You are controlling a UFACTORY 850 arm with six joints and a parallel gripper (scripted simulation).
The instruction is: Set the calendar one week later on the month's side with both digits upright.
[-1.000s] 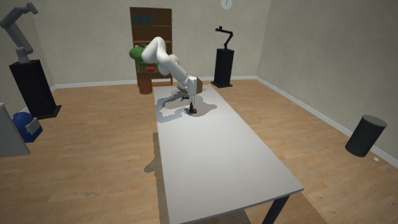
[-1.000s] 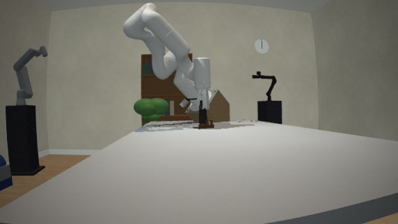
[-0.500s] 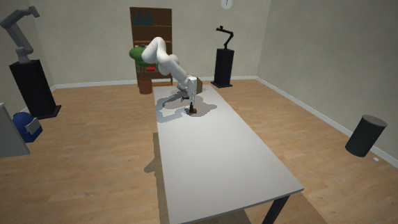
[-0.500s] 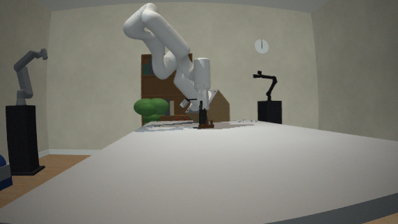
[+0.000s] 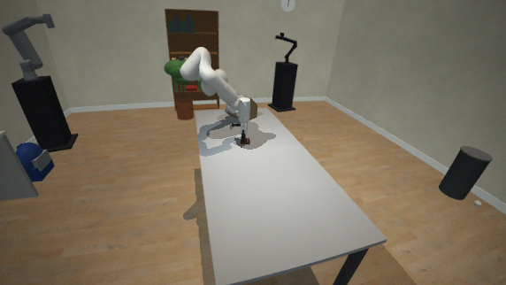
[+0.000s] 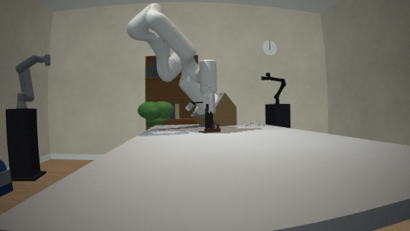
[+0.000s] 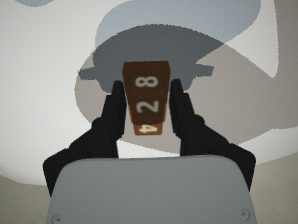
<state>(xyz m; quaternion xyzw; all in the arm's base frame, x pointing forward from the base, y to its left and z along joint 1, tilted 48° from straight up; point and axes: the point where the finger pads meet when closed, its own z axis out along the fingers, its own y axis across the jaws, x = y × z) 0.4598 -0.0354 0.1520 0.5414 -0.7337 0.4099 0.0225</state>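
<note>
Right now my hand is 20 mm above the brown cube. Also, from my hand: tray 10 mm ahead, 20 mm to the left, 30 mm below.
</note>
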